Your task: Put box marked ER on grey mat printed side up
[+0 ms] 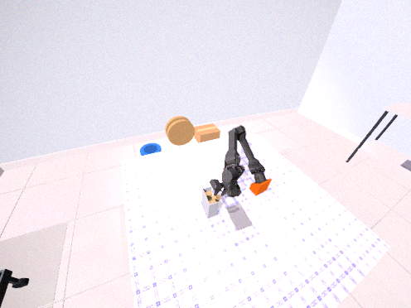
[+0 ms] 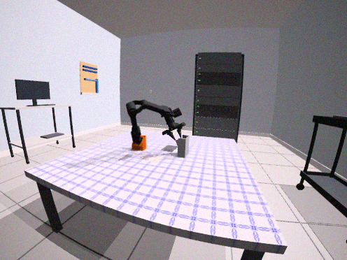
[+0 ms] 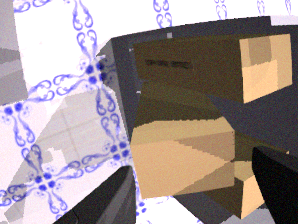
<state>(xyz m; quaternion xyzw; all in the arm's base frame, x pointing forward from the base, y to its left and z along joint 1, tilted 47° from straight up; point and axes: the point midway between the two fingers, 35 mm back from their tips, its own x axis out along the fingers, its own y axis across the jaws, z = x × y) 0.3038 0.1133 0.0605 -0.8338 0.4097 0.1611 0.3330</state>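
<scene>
My gripper tip is 50 mm above the tan box marked ER, 20 mm short of it and 10 mm to the left of it. From my gripper tip the other things lie so: grey mat (120 mm below, 100 mm to the left, 100 mm behind).
</scene>
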